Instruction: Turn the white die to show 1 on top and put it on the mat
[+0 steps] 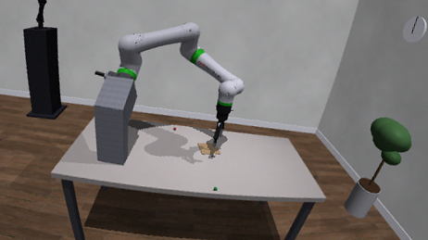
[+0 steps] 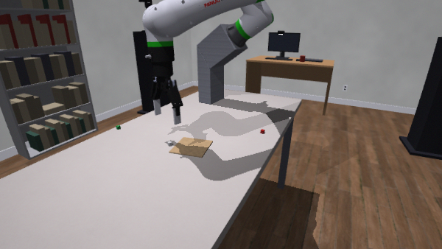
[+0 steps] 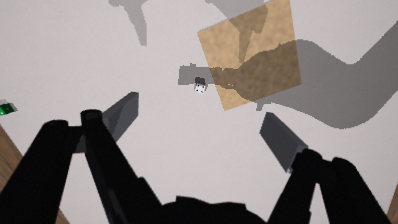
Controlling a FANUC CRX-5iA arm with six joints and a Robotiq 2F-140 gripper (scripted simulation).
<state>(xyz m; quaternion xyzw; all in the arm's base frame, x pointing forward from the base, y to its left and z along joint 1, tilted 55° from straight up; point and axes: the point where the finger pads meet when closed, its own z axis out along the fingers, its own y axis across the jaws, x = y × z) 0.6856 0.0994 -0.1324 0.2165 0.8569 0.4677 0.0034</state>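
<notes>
Right now the white die is 12 cm below my hand. The rest, counted from my hand: red die: 27 cm behind, 33 cm to the left, 12 cm below; then tan mat: 2 cm behind, 9 cm to the left, 13 cm below; then green die: 4 cm behind, 34 cm to the right, 12 cm below.
</notes>
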